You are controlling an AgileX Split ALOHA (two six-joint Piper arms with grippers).
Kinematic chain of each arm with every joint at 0, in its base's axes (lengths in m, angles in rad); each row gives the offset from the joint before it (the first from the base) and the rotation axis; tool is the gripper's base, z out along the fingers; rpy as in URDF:
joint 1: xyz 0 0 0.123 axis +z
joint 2: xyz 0 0 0 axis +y
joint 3: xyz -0.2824 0 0.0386 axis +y
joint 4: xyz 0.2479 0 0.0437 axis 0.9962 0 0.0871
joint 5: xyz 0 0 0 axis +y
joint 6: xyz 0.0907 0 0.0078 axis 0.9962 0 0.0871
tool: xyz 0 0 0 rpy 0 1.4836 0
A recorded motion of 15 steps. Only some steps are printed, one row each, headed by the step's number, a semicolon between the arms.
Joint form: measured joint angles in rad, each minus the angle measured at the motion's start. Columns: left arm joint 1, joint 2, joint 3, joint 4, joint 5, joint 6; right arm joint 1, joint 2, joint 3, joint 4, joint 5, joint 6.
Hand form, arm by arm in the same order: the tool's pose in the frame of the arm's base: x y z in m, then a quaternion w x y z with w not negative. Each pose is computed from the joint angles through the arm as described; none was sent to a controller.
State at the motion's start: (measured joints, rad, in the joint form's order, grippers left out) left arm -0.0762 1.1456 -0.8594 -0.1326 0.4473 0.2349; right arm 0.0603 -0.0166 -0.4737 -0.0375 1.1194 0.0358
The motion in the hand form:
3: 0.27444 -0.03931 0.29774 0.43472 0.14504 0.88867 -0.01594; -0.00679 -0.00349 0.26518 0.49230 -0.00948 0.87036 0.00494
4: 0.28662 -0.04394 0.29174 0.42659 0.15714 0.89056 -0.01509; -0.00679 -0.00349 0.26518 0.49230 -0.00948 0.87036 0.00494
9: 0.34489 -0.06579 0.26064 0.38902 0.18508 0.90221 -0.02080; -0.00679 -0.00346 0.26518 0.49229 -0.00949 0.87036 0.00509
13: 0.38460 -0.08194 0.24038 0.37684 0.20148 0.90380 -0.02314; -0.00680 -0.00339 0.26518 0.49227 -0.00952 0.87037 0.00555
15: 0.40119 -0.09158 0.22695 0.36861 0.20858 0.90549 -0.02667; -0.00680 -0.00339 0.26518 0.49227 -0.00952 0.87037 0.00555
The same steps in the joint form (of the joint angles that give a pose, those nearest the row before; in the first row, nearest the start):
3: -0.0465 0.1471 -0.0559 -0.0253 -0.0611 0.0838; 0.0000 0.0000 0.0000 0.0000 0.0000 0.0000
4: -0.0573 0.2008 -0.0832 -0.0279 -0.0693 0.1024; 0.0000 0.0000 0.0000 0.0000 0.0000 0.0000
9: -0.0969 0.4563 -0.2449 -0.0336 -0.0809 0.1270; 0.0000 0.0000 0.0000 0.0003 0.0000 0.0000
13: -0.1200 0.6237 -0.3838 -0.0339 -0.0833 0.1393; 0.0000 0.0000 0.0000 0.0012 0.0000 0.0000
15: -0.1349 0.7028 -0.4454 -0.0369 -0.0833 0.1415; 0.0000 0.0000 0.0000 0.0012 0.0000 0.0000

